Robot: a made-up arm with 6 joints. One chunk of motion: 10 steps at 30 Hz.
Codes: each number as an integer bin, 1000 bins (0 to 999) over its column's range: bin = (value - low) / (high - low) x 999, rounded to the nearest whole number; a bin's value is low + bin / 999 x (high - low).
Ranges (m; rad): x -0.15..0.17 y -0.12..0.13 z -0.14..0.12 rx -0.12..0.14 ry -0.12..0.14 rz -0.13..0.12
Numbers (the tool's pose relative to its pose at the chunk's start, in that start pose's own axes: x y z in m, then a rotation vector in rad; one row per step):
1: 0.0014 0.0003 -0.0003 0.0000 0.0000 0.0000
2: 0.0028 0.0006 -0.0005 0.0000 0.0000 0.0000
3: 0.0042 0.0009 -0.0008 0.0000 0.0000 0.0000
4: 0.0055 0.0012 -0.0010 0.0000 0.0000 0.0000
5: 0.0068 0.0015 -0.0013 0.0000 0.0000 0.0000
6: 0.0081 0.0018 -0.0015 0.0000 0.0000 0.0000
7: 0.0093 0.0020 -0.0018 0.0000 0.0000 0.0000
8: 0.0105 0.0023 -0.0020 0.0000 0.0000 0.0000
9: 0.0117 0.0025 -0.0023 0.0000 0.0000 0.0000
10: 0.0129 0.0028 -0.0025 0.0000 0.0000 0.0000
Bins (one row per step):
1: 473 481 537 461 461 519
2: 477 482 536 461 461 519
3: 481 483 535 461 461 519
4: 485 484 534 461 461 519
5: 490 486 533 461 461 519
6: 494 487 532 461 461 519
7: 497 488 531 461 461 519
8: 501 489 530 461 461 519
9: 505 490 529 461 461 519
10: 509 491 528 461 461 519

